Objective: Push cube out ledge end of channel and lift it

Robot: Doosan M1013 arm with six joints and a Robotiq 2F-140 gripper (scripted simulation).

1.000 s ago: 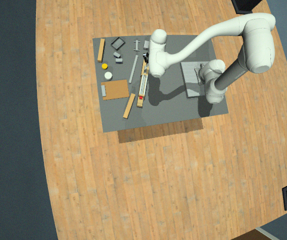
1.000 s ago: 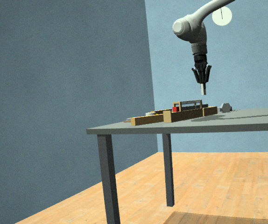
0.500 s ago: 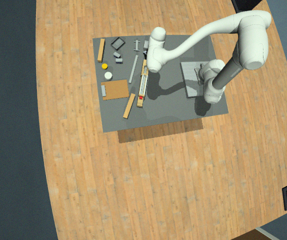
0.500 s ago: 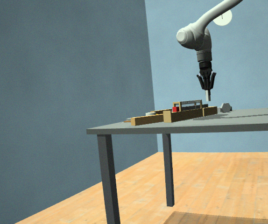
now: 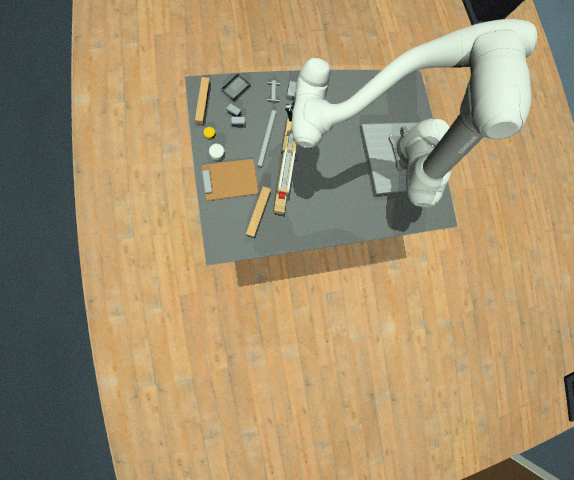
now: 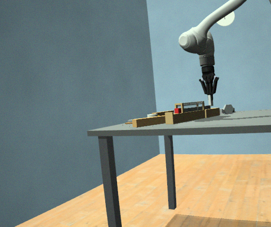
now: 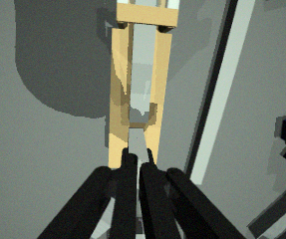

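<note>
My gripper is now 110 mm short of the red cube, 300 mm to the right of it and 40 mm above it. The rest, counted from my hand: grey tray: 220 mm ahead, 270 mm to the right, 80 mm below; then white disc: 360 mm ahead, 50 mm to the left, 70 mm below; then long grey bar: 120 mm ahead, 10 mm to the left, 80 mm below.
</note>
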